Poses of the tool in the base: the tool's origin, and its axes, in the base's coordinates. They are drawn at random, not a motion.
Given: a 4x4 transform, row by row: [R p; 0 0 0 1], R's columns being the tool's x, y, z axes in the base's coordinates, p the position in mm. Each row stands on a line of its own.
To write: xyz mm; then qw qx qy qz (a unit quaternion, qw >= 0). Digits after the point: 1 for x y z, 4 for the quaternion.
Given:
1:
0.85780 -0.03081 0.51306 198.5
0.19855 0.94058 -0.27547 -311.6
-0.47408 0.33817 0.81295 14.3
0 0 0 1
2:
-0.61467 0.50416 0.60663 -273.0
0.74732 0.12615 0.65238 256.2
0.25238 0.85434 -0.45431 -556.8
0 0 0 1
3:
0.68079 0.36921 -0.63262 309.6
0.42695 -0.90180 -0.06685 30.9
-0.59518 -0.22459 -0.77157 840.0
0 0 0 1
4:
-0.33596 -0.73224 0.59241 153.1
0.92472 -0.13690 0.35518 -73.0
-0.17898 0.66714 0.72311 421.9
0 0 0 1
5:
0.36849 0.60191 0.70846 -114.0
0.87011 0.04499 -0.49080 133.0
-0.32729 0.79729 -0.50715 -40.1
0 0 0 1
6:
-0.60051 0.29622 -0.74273 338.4
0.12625 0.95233 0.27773 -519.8
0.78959 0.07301 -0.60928 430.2
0 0 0 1
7:
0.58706 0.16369 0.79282 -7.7
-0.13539 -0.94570 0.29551 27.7
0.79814 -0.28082 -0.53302 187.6
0 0 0 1
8:
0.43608 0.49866 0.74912 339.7
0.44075 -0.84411 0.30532 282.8
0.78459 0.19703 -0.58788 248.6
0 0 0 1
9:
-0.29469 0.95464 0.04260 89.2
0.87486 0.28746 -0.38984 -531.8
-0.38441 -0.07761 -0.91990 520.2
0 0 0 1
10:
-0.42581 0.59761 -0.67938 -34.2
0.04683 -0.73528 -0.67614 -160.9
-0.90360 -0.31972 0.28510 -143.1
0 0 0 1
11:
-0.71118 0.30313 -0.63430 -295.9
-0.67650 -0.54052 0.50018 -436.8
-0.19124 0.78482 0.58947 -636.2
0 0 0 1
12:
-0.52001 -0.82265 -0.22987 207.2
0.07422 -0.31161 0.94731 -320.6
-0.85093 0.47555 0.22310 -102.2
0 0 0 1
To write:
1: 198.5 -311.6 14.3 0.9502 0.1615 0.2597 0.0603
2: -273.0 256.2 -556.8 0.1196 0.4223 0.7408 0.5085
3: 309.6 30.9 840.0 0.0431 -0.9157 -0.2174 0.3352
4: 153.1 -73.0 421.9 0.5591 0.1395 0.3449 0.7409
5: -114.0 133.0 -40.1 0.4760 0.6765 0.5440 0.1409
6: 338.4 -519.8 430.2 0.4309 -0.1188 -0.8891 -0.0986
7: -7.7 27.7 187.6 0.1646 -0.8755 -0.0081 -0.4543
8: 339.7 282.8 248.6 0.0320 -0.8468 -0.2774 -0.4528
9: 89.2 -531.8 520.2 0.1350 0.5783 0.7909 -0.1478
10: -34.2 -160.9 -143.1 0.1761 0.5061 0.3184 -0.7820
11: -295.9 -436.8 -636.2 0.2906 0.2449 -0.3812 -0.8428
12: 207.2 -320.6 -102.2 0.3128 -0.3770 0.4963 0.7167
